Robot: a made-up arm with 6 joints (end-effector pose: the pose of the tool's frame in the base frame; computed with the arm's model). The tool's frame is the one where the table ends.
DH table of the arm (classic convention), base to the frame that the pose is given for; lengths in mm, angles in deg. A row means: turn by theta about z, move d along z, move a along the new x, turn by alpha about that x. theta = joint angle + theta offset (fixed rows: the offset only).
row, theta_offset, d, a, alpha
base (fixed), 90, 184.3, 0, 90
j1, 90, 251.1, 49.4, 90
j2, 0, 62.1, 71.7, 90
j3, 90, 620.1, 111.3, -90
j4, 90, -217, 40.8, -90
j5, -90, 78.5, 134.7, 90
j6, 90, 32.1, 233.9, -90
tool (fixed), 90, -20.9, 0, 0
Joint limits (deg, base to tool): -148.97..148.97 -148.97..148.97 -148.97..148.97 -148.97..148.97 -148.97..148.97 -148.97..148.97
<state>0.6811 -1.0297 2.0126 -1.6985 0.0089 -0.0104</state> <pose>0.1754 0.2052 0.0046 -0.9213 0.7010 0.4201</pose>
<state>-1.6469 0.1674 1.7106 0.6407 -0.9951 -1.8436</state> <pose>-0.6093 -0.0252 0.1122 -1.1257 -1.1006 -0.1295</pose>
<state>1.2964 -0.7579 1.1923 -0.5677 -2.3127 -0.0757</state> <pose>-0.3766 0.1142 0.4908 0.2281 2.0512 -0.1229</pose>
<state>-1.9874 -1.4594 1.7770 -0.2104 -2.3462 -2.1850</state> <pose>0.3306 -0.8872 0.0505 0.5790 -1.9804 0.1737</pose>
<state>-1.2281 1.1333 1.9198 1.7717 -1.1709 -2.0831</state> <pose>-0.2518 0.3734 0.2671 -0.3393 -0.9579 -0.0729</pose>
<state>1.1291 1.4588 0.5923 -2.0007 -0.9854 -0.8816</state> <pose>0.3534 -0.3183 0.4157 0.0813 -1.4047 -2.6758</pose>
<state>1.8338 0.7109 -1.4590 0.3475 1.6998 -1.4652</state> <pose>0.0479 -0.1595 -0.0461 -1.9612 0.3470 1.9709</pose>
